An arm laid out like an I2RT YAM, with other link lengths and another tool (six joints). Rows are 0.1 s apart.
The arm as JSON. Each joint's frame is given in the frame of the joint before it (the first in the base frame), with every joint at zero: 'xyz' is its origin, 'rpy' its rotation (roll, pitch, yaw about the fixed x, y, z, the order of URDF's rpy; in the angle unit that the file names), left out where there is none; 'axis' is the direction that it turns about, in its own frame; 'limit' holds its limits. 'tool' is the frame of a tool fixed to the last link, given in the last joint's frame.
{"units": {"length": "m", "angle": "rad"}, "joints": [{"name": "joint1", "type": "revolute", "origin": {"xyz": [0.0, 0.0, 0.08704]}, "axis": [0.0, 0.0, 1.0], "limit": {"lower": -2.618, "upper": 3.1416}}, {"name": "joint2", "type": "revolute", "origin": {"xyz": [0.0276, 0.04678, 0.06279], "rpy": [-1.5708, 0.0, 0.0]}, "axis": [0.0, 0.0, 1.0], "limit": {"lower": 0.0, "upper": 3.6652}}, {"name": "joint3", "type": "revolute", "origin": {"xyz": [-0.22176, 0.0, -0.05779], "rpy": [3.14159, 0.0, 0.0]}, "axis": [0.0, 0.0, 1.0], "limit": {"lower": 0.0, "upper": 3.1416}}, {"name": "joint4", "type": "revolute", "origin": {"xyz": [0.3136, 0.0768, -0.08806]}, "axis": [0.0, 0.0, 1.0], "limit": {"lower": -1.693, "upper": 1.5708}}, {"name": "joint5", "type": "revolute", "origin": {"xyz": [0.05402, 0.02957, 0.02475], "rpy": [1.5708, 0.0, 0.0]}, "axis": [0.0, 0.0, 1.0], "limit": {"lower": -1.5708, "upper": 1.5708}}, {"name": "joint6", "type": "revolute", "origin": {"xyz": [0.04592, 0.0, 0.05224], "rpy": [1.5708, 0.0, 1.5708]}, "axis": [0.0, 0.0, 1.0], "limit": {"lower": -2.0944, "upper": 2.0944}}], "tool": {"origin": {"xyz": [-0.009, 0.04, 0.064], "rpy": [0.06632, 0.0, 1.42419]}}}
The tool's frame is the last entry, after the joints.
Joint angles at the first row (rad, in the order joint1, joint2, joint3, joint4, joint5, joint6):
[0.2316, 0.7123, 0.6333, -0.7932, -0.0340, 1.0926]
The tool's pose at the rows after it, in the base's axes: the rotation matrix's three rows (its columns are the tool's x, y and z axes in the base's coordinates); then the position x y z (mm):
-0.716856 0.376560 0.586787; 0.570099 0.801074 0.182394; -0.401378 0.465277 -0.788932; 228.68 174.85 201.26
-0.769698 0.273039 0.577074; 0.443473 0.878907 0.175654; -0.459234 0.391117 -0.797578; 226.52 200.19 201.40
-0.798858 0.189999 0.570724; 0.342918 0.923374 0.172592; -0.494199 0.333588 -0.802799; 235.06 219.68 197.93
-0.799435 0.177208 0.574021; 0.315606 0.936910 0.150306; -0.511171 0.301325 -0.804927; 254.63 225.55 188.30
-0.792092 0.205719 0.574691; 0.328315 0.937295 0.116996; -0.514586 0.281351 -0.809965; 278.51 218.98 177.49
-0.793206 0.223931 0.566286; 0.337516 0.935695 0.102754; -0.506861 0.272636 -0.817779; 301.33 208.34 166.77
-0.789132 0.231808 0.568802; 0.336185 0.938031 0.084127; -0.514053 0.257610 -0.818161; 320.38 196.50 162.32
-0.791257 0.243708 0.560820; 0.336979 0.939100 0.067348; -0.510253 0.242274 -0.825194; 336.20 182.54 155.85
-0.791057 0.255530 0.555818; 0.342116 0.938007 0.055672; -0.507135 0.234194 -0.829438; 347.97 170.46 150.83
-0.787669 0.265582 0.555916; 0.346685 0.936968 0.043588; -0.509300 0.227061 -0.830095; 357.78 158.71 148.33
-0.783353 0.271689 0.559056; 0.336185 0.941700 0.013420; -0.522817 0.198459 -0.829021; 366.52 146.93 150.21
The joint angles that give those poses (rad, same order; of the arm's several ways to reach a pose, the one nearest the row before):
[0.3178, 0.7953, 0.6783, -0.7413, -0.0326, 1.0191]
[0.4355, 0.9140, 0.7597, -0.7253, 0.0388, 0.9610]
[0.4964, 1.0455, 0.8407, -0.6914, 0.0720, 0.8995]
[0.4915, 1.1548, 0.8915, -0.6415, 0.0890, 0.8650]
[0.4444, 1.2412, 0.9267, -0.6009, 0.0910, 0.8406]
[0.3843, 1.3191, 0.9586, -0.5662, 0.0649, 0.8047]
[0.3342, 1.3752, 0.9943, -0.5471, 0.0532, 0.7620]
[0.2828, 1.4263, 1.0227, -0.5369, 0.0363, 0.7227]
[0.2413, 1.4626, 1.0420, -0.5274, 0.0223, 0.6950]
[0.2044, 1.4878, 1.0586, -0.5206, 0.0128, 0.6695]
[0.1764, 1.5084, 1.0874, -0.5306, 0.0264, 0.6343]

